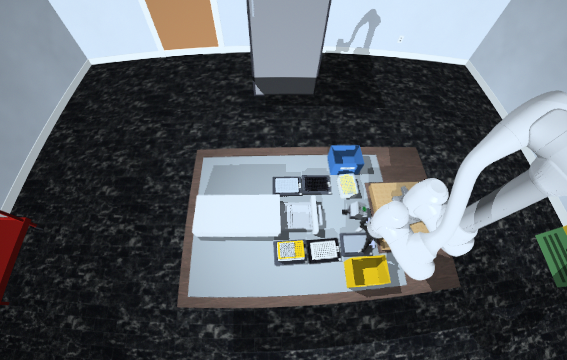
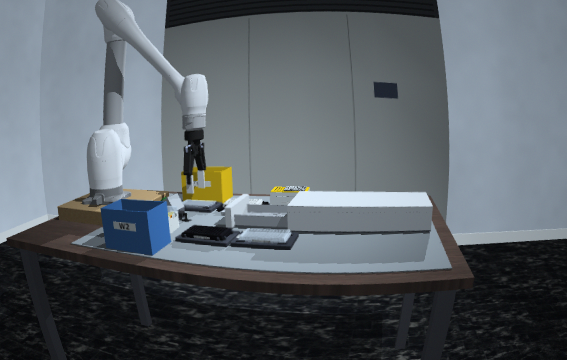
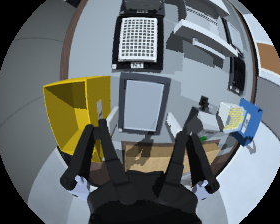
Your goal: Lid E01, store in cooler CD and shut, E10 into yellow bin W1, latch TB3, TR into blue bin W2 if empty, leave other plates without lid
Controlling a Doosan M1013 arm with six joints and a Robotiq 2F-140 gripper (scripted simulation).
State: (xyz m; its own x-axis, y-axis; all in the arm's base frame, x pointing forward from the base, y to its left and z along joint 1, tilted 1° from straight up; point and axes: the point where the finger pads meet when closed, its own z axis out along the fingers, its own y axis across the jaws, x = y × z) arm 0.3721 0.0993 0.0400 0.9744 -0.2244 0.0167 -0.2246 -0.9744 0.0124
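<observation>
Right now my hand is 7 cm above the grey plate lid. Round my hand: yellow bin W1: 1 cm ahead, 15 cm to the left, 5 cm below; then grey nest: 8 cm below; then green key DONE: 9 cm behind, 16 cm to the right, 2 cm below.
</observation>
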